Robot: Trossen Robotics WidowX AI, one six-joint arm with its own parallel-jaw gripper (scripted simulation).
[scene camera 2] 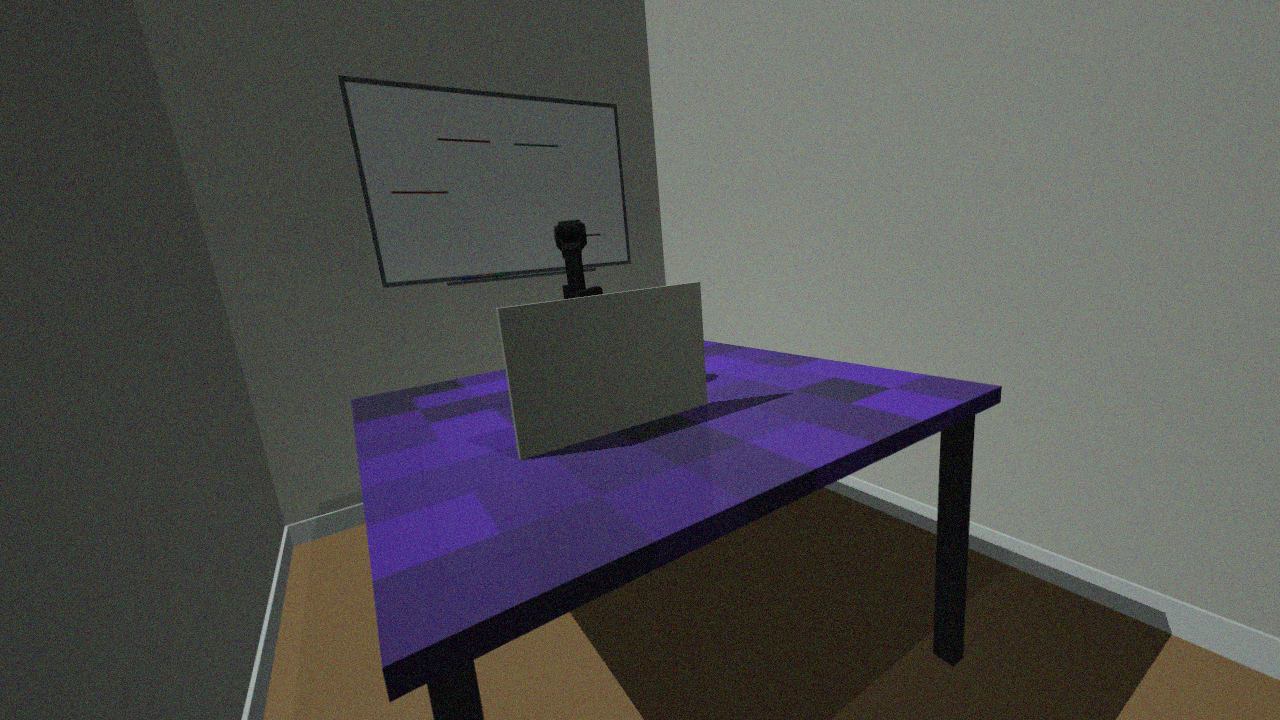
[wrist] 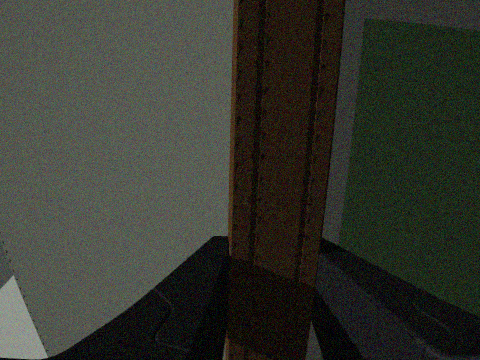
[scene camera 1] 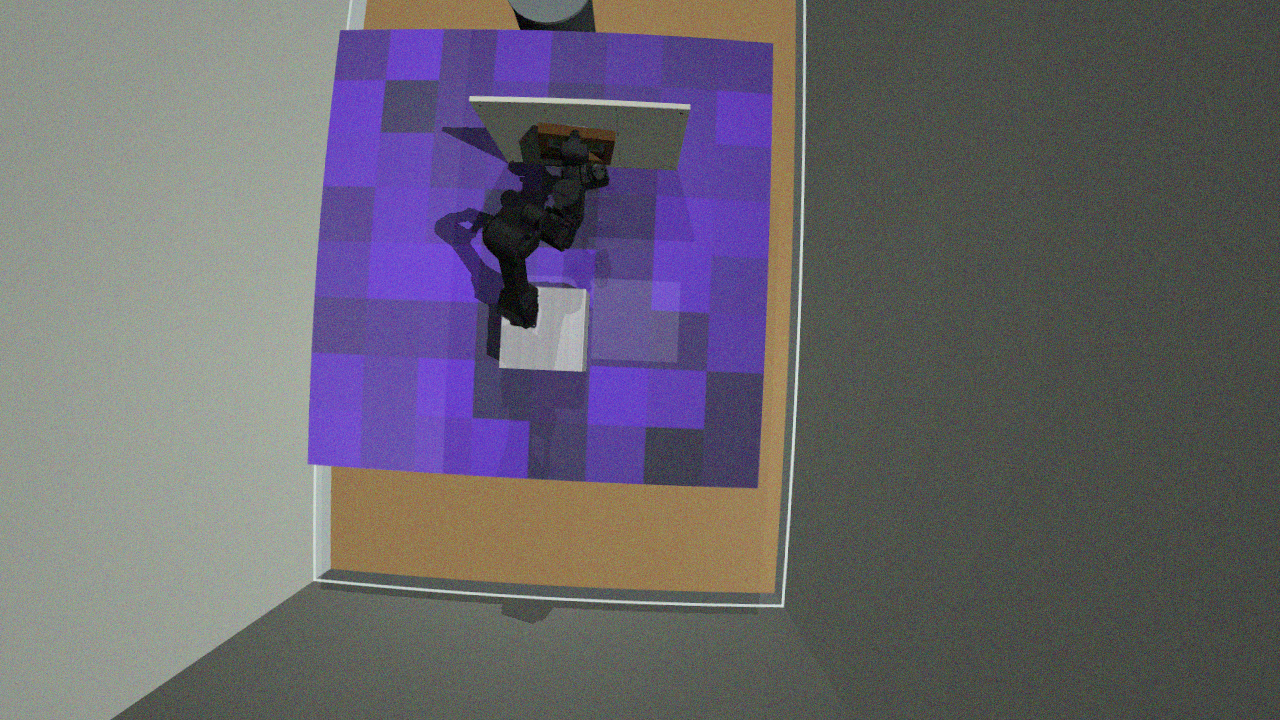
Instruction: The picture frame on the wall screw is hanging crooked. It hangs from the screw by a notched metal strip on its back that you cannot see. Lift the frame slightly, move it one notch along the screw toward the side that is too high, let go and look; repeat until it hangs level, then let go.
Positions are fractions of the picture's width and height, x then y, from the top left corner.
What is my gripper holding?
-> A brown wooden picture frame.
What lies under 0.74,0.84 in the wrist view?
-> My gripper.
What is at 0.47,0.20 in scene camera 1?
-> A brown wooden picture frame.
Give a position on a grey wall panel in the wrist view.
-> At 0.26,0.34
